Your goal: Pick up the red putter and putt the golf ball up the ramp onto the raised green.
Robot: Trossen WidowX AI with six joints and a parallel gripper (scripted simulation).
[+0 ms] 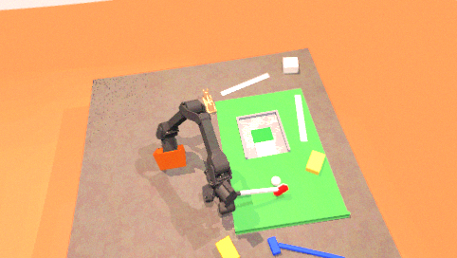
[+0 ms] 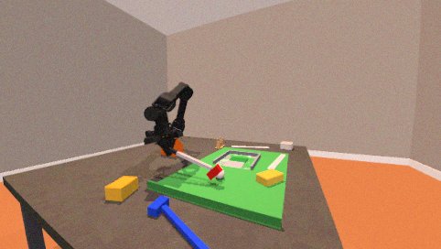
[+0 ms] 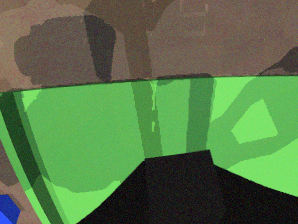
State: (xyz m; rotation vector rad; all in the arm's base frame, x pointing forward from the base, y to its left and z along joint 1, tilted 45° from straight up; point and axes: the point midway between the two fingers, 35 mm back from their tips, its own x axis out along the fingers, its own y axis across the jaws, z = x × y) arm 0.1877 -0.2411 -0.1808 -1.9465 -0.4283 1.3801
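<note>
The red putter lies 110 mm ahead of my gripper tip and 10 mm below it. From my gripper tip the other things lie so: white golf ball 220 mm ahead, 40 mm to the left, 70 mm below; then yellow block 70 mm behind, 180 mm to the right, 70 mm below; then blue putter 220 mm ahead, 270 mm to the right, 80 mm below.
</note>
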